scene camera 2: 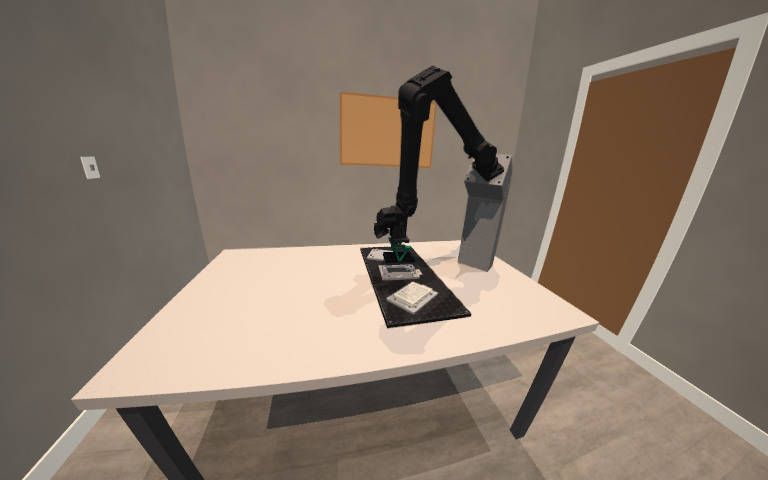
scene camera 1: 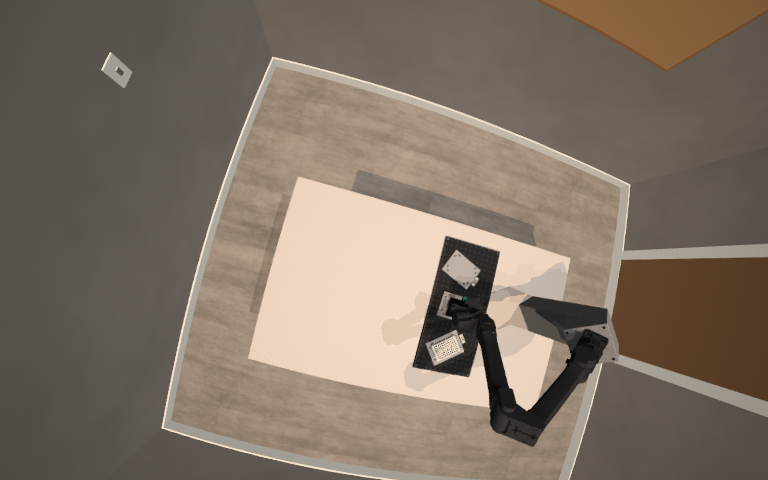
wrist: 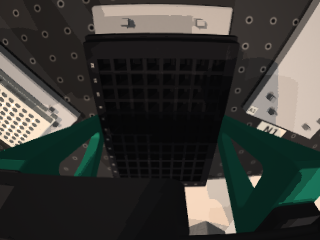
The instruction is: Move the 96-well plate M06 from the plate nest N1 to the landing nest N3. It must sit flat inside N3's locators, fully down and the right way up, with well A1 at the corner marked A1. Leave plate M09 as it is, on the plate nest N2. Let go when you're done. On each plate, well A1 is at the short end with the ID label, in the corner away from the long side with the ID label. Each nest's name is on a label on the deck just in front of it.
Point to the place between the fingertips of my gripper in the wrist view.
160, 121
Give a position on a black 96-well plate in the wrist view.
At 178, 147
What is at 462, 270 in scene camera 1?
A grey nest.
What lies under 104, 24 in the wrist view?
A grey nest.
